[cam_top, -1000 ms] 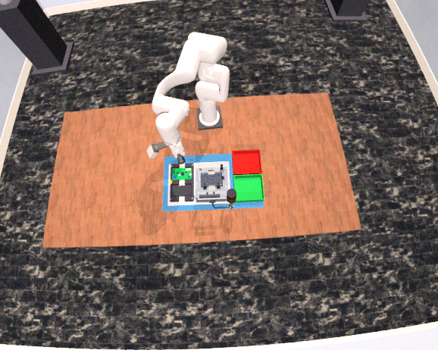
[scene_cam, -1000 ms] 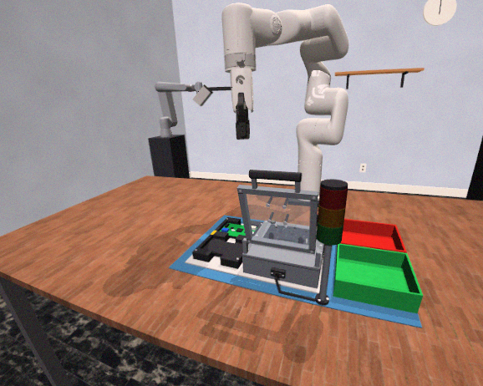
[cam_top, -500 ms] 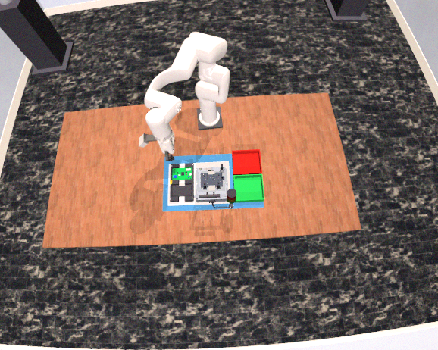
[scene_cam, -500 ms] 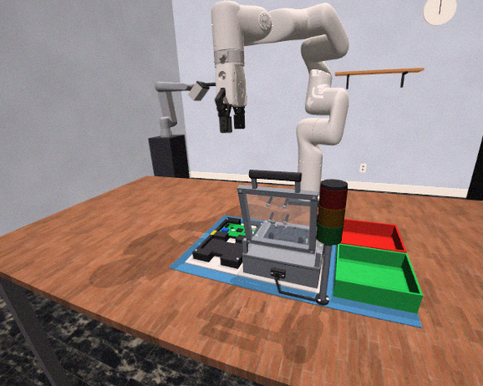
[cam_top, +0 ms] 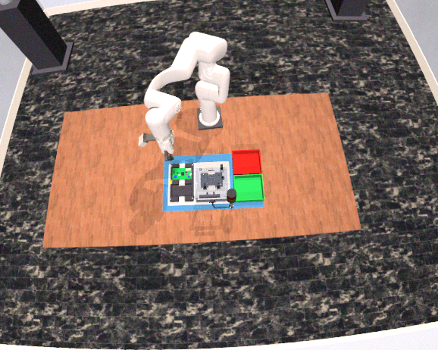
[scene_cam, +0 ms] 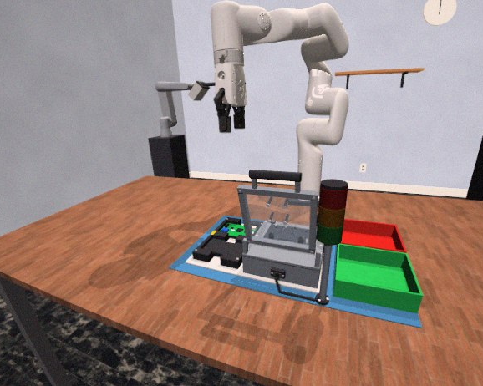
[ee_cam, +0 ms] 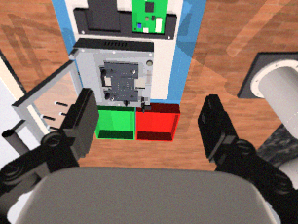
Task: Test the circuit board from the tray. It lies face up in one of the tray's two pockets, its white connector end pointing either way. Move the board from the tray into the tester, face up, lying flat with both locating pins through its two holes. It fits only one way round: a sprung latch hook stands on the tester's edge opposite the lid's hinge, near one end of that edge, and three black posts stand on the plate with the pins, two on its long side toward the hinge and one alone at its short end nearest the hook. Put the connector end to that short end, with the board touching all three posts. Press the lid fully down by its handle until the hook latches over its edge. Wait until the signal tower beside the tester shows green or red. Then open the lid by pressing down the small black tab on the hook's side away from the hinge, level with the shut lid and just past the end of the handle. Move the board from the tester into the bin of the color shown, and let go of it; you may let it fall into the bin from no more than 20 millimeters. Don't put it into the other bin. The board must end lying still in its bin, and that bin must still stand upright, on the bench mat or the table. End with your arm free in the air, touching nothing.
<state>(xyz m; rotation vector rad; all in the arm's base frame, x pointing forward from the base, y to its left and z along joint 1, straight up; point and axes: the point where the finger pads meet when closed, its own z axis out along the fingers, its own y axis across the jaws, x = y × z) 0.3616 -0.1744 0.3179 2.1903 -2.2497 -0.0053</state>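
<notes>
Right now the green circuit board is 310 mm below my hand. From my hand the other things lie so: small black tab: 10 mm ahead, 230 mm to the left, 240 mm below; then clear lid: 190 mm ahead, 170 mm to the left, 150 mm below; then tester plate: 70 mm ahead, 170 mm to the left, 260 mm below.
</notes>
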